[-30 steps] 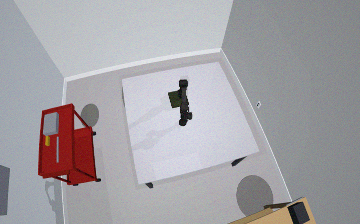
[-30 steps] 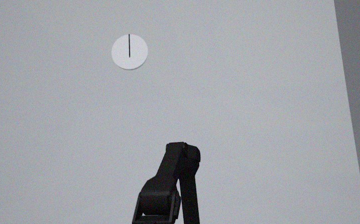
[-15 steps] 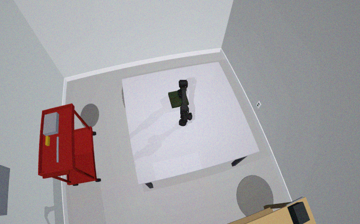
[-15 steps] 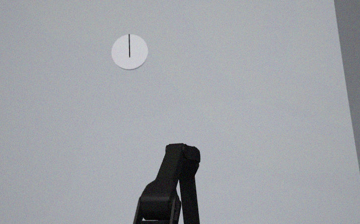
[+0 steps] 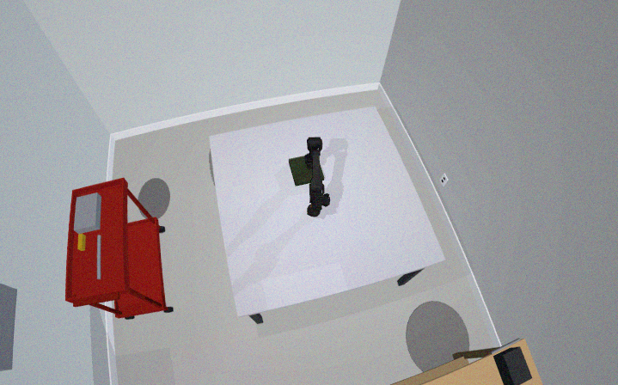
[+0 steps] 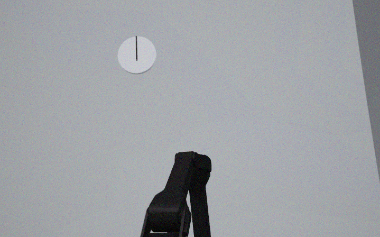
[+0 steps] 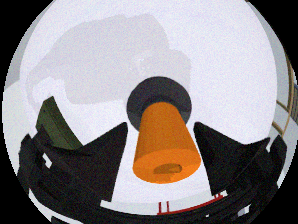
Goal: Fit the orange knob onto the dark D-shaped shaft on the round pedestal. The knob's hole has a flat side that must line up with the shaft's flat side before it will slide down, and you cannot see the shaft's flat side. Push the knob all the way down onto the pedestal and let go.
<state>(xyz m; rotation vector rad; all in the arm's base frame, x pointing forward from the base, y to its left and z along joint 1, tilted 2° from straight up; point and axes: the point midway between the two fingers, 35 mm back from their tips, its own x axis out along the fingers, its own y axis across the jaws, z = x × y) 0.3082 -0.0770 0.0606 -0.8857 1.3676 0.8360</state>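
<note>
My gripper tip is now 20 mm below the orange knob. Also, from my gripper tip: dark round pedestal (20 mm below).
</note>
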